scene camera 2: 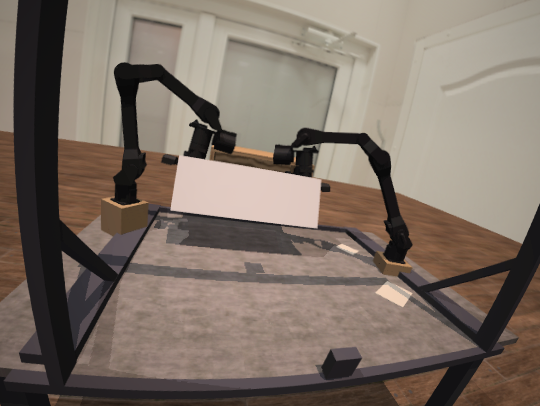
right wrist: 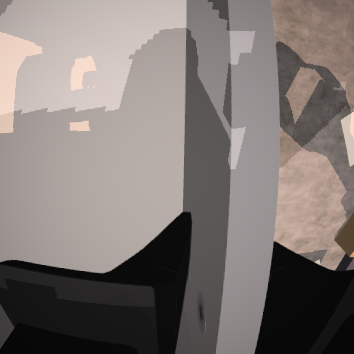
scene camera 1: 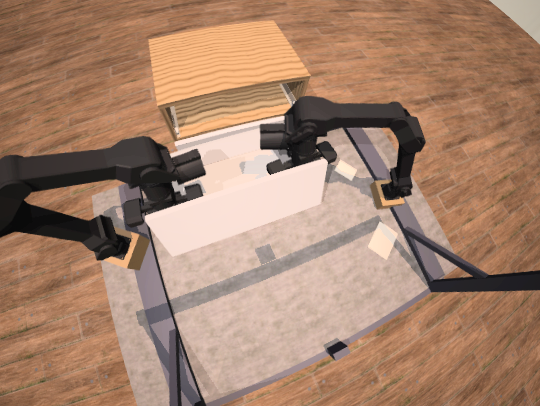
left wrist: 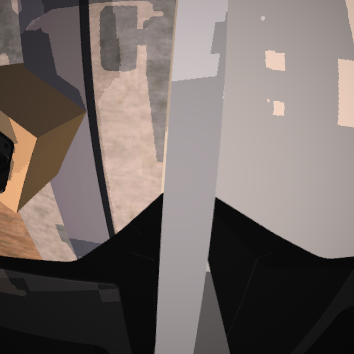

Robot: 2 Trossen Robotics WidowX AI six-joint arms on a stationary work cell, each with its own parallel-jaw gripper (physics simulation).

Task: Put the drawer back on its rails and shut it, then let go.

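Pixels of known places: left gripper, fingertip midpoint: (left wrist: pixel 185 202); right gripper, fingertip midpoint: (right wrist: pixel 204 220); left arm's base, link origin: (scene camera 2: pixel 125 200) (scene camera 1: pixel 118 246); right arm's base, link origin: (scene camera 2: pixel 393 258) (scene camera 1: pixel 390 191).
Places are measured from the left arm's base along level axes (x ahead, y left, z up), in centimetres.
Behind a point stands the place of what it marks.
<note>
The white drawer (scene camera 1: pixel 240 215) @[y 15.8, x 32.7, z 8.4 cm] (scene camera 2: pixel 245 192) @[y 16.0, x 32.5, z 9.1 cm] (left wrist: pixel 192 150) @[y 14.2, x 12.7, z 8.0 cm] (right wrist: pixel 255 175) @[y 36.3, x 43.7, z 7.6 cm] is held above the table, its broad front panel facing the scene cameras. Its back panel is close to the open front of the wooden cabinet (scene camera 1: pixel 230 65) @[y 56.9, x 17.7, z 18.0 cm] (scene camera 2: pixel 245 151) @[y 50.1, x 12.3, z 18.0 cm]; whether they touch cannot be told. Light rails (scene camera 1: pixel 174 120) @[y 43.5, x 1.3, z 2.9 cm] (scene camera 1: pixel 287 93) @[y 66.5, x 35.7, z 3.5 cm] show inside the cabinet's side walls. My left gripper (scene camera 1: pixel 162 204) (left wrist: pixel 185 202) @[y 10.8, x 14.8, z 4.7 cm] is shut on the drawer's left side wall. My right gripper (scene camera 1: pixel 302 159) (right wrist: pixel 204 220) @[y 32.8, x 46.2, z 3.7 cm] is shut on the drawer's right side wall. In scene camera 2 the front panel hides most of both grippers' fingers.
The table (scene camera 1: pixel 280 320) @[y -8.4, x 51.0, z -10.1 cm] (scene camera 2: pixel 225 325) @[y -13.8, x 47.4, z -10.1 cm] has a dark frame with uprights at its sides. A small dark block (scene camera 1: pixel 337 349) @[y -13.1, x 68.7, z -5.7 cm] (scene camera 2: pixel 342 362) @[y -15.3, x 69.6, z -5.2 cm] sits at its near edge. The arms stand on wooden blocks (scene camera 1: pixel 134 252) @[y -0.2, x 5.0, z -1.1 cm] (scene camera 2: pixel 125 217) @[y -3.5, x 5.0, z -3.1 cm] (scene camera 1: pixel 382 196) @[y 39.7, x 78.7, z -5.8 cm] (scene camera 2: pixel 392 265) @[y 36.8, x 81.1, z -6.3 cm] at both sides.
</note>
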